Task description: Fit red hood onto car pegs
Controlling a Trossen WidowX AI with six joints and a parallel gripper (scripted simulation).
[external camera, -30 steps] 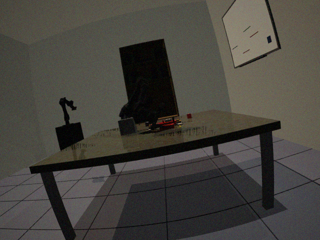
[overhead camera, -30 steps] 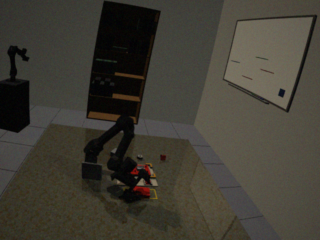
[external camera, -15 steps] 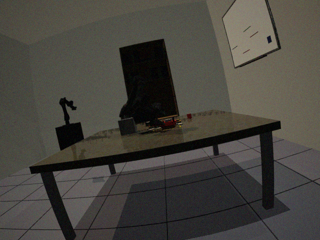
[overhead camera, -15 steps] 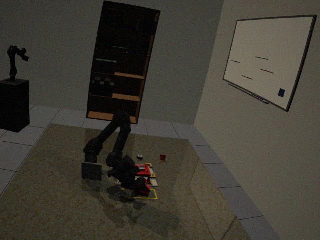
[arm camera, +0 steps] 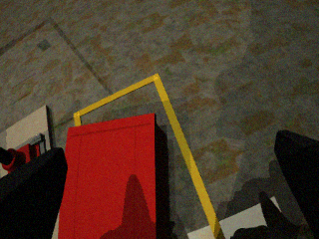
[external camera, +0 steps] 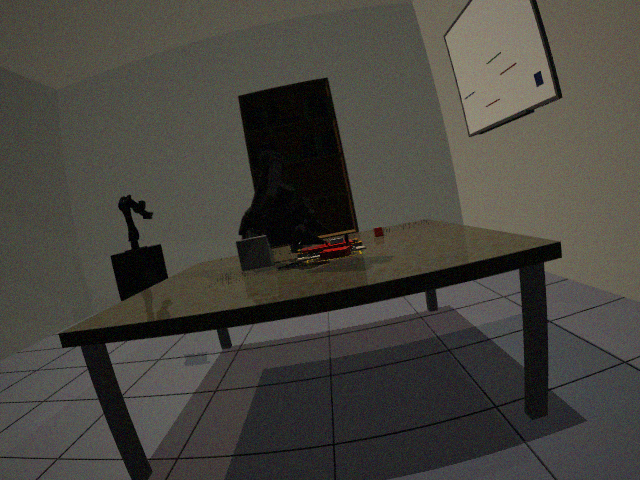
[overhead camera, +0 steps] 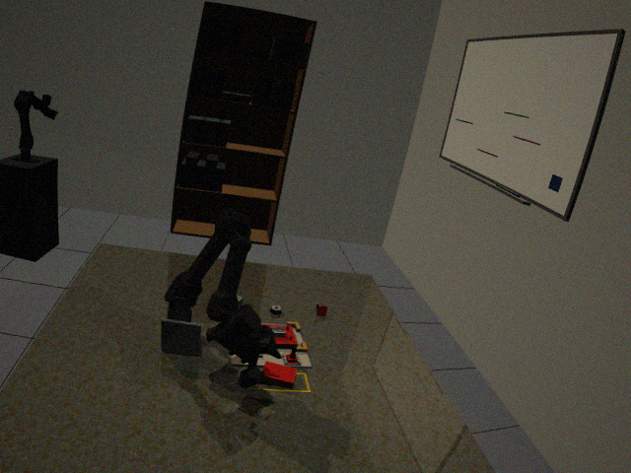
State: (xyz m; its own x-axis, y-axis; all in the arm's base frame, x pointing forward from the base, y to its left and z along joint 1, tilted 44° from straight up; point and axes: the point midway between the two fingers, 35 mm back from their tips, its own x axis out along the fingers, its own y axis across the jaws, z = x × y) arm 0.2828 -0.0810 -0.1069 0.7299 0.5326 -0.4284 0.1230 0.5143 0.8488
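My gripper tip is now 6 cm to the right of the red hood, 6 cm above it and 1 cm short of it.
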